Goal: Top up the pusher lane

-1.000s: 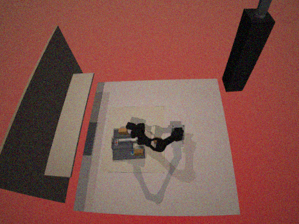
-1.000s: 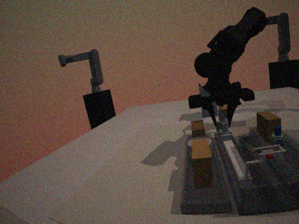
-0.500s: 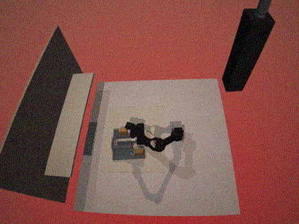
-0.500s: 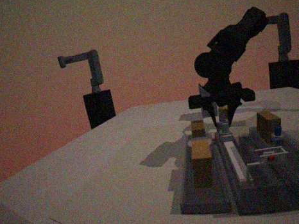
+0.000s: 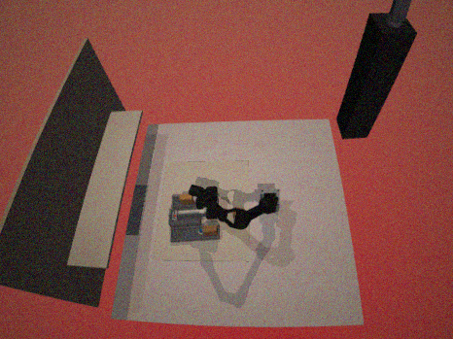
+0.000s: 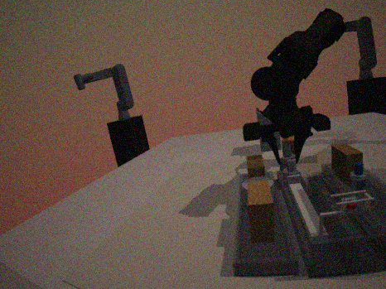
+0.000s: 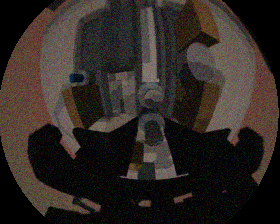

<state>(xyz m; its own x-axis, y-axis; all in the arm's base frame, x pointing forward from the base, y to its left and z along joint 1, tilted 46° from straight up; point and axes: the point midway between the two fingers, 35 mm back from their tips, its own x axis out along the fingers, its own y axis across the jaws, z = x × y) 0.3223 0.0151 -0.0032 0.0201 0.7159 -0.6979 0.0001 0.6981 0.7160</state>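
Right now my gripper tip is 14 cm past the box, 3 cm to the right of it and 1 cm above it. Round my gripper tip: grey rack 15 cm ahead, 3 cm to the left, 3 cm below; white pusher piece 14 cm ahead, 3 cm to the left; red piece 22 cm ahead, 4 cm to the left, 2 cm above.
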